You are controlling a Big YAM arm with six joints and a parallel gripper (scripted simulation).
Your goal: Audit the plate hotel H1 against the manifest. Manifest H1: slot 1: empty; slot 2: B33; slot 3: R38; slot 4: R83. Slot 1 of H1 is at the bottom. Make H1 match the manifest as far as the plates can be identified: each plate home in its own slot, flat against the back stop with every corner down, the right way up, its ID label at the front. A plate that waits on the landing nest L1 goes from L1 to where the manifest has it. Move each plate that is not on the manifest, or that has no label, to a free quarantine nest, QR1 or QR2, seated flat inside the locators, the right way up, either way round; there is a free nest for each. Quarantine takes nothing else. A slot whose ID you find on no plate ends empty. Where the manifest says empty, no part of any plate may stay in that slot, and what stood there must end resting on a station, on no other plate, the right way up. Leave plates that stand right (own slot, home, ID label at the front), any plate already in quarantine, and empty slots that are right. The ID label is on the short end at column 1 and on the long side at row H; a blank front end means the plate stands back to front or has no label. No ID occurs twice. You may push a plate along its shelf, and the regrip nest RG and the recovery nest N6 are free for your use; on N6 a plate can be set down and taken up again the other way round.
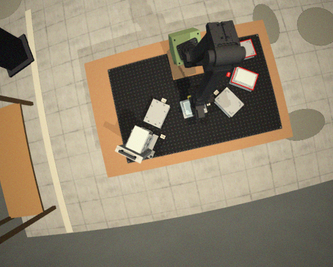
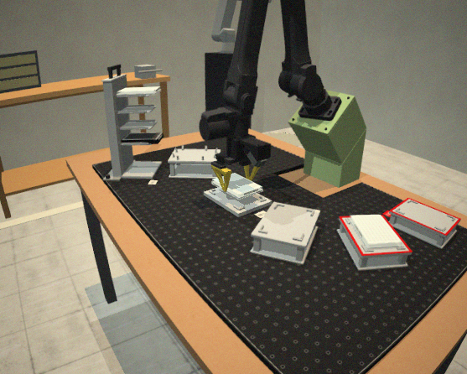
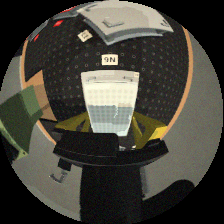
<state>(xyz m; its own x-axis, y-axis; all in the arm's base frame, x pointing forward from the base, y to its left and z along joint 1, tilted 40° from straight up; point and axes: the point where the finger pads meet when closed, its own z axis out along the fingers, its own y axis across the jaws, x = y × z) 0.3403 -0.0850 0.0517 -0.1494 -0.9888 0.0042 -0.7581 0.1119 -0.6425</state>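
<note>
Now: hand 40 mm above the flat nest. The rest, counted from my hand: dark plate: 380 mm to the right, 70 mm above, 40 mm ahead; then plate hotel H1: 440 mm to the right, 110 mm above, 90 mm ahead; then N6 tag: 100 mm to the left, 50 mm below, 20 mm ahead.
</note>
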